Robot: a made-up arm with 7 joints.
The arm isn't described. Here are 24 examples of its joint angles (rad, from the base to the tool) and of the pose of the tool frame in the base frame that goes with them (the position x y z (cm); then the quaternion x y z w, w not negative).
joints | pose
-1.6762 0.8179 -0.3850 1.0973 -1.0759 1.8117 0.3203 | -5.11 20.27 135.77 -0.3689 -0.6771 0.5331 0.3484
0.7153 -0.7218 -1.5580 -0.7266 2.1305 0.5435 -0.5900 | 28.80 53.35 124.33 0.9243 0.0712 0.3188 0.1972
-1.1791 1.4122 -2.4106 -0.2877 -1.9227 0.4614 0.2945 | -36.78 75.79 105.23 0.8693 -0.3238 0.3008 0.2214
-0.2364 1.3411 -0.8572 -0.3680 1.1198 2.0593 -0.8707 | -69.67 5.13 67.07 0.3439 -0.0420 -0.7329 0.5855
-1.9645 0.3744 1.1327 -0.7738 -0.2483 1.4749 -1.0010 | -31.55 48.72 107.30 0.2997 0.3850 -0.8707 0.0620
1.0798 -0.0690 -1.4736 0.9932 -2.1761 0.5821 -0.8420 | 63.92 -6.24 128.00 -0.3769 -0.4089 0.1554 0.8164
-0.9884 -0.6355 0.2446 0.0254 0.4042 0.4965 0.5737 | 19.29 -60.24 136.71 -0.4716 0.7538 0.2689 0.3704
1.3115 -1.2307 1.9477 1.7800 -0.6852 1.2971 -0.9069 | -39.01 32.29 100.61 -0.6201 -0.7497 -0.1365 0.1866
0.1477 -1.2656 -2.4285 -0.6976 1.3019 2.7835 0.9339 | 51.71 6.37 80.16 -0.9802 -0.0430 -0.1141 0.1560
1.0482 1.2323 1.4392 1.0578 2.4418 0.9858 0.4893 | -69.24 -3.31 83.40 0.3858 0.6097 -0.3642 0.5889
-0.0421 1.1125 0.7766 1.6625 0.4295 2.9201 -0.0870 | -9.53 9.94 99.56 -0.5125 0.0997 -0.4574 0.7198
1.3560 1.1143 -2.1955 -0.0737 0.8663 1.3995 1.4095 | -21.90 -76.10 86.61 -0.2654 0.0042 -0.0415 0.9632
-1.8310 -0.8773 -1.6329 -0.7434 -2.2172 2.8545 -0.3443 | -1.93 -47.10 82.04 0.2430 0.5831 -0.1511 0.7603
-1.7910 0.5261 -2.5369 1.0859 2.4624 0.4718 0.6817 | -39.93 77.78 79.54 -0.1889 0.4412 -0.7841 0.3934
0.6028 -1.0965 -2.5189 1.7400 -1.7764 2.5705 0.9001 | 39.49 -23.74 94.95 0.1947 -0.6073 0.0951 0.7643
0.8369 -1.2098 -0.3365 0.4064 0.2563 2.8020 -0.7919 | 51.14 29.30 72.74 -0.5963 0.4988 -0.5299 0.3389
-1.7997 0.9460 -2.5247 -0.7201 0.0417 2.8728 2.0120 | 17.62 29.70 98.23 0.0136 -0.6789 0.2505 0.6901
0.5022 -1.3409 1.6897 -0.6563 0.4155 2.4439 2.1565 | 57.81 3.65 59.24 0.3355 -0.4332 0.1822 0.8164
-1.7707 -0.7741 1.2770 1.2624 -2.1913 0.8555 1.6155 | 49.96 -43.04 103.76 -0.1162 0.9902 0.0362 0.0690
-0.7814 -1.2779 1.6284 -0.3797 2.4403 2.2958 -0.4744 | 41.77 -46.39 87.69 0.1860 -0.1928 0.4501 0.8518
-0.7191 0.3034 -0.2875 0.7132 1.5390 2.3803 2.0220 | -3.69 -33.85 115.29 -0.4218 -0.5402 -0.0355 0.7273
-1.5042 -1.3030 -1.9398 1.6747 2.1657 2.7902 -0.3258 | -40.35 -14.05 73.41 -0.7181 -0.2391 0.6027 0.2530
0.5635 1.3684 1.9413 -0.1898 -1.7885 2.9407 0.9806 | -32.46 -47.74 70.59 0.2664 -0.5897 -0.4866 0.5870
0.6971 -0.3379 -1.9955 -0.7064 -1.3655 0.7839 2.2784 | 17.14 57.10 113.59 -0.4023 0.2274 -0.6991 0.5457
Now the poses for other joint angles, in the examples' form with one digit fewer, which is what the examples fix.
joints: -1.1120 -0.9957 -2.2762 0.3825 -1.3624 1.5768 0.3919
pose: 5.3 -76.5 97.7 -0.377 -0.082 0.050 0.921
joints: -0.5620 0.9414 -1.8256 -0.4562 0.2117 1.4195 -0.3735
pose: -34.8 49.0 104.5 -0.619 -0.432 0.652 0.068
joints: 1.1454 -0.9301 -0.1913 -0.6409 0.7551 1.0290 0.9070
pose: 29.7 26.5 137.1 -0.809 -0.216 0.469 0.281
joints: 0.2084 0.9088 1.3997 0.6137 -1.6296 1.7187 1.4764
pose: -72.5 0.0 92.7 -0.710 -0.232 -0.466 0.474
